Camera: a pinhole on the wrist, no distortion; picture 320 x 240 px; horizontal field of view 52.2 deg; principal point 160.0 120.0 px. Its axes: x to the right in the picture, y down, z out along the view. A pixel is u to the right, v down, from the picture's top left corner.
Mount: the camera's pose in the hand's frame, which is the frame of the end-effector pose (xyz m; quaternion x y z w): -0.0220 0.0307 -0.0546 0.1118 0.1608 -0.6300 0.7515
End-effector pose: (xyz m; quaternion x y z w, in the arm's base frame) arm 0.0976 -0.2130 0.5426 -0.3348 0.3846 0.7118 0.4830
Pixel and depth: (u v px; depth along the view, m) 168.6 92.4 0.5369
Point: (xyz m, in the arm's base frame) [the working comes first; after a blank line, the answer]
In the camera's frame: 0.0141 -0.0454 0.5369

0.2338 0.2084 0.7187
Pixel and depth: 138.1 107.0 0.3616
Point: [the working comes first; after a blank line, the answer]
In the camera's frame: -0.0242 -0.0144 0.3616

0.1475 0.0572 0.6655
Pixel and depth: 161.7 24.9 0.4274
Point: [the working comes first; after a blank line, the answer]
In the camera's frame: 0.0022 -0.1245 0.4274

0.2366 0.0789 0.7589
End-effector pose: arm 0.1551 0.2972 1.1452 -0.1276 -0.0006 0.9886 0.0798
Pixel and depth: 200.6 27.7 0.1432
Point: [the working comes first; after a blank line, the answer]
In the camera's frame: 0.0178 -0.0405 0.1432

0.1867 0.3369 1.2273
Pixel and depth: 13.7 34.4 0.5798
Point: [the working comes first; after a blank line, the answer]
In the camera's frame: -0.2597 -0.1520 0.5798

0.1495 0.2597 1.7495
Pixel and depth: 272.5 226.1 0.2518
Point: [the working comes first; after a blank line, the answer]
In the camera's frame: 0.0867 0.0818 0.2518

0.0465 0.4405 1.2607
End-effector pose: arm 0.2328 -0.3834 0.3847 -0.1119 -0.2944 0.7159 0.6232
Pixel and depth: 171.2 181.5 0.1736
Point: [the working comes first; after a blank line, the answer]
In the camera's frame: 0.0060 0.0327 0.1736

0.2006 -0.3832 0.4912
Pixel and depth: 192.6 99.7 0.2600
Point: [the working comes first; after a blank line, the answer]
In the camera's frame: 0.0260 -0.0162 0.2600

0.2177 -0.4358 0.5760
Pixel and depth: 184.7 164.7 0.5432
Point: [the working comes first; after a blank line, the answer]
In the camera's frame: 0.0411 0.0743 0.5432

0.1454 -0.3871 0.8607
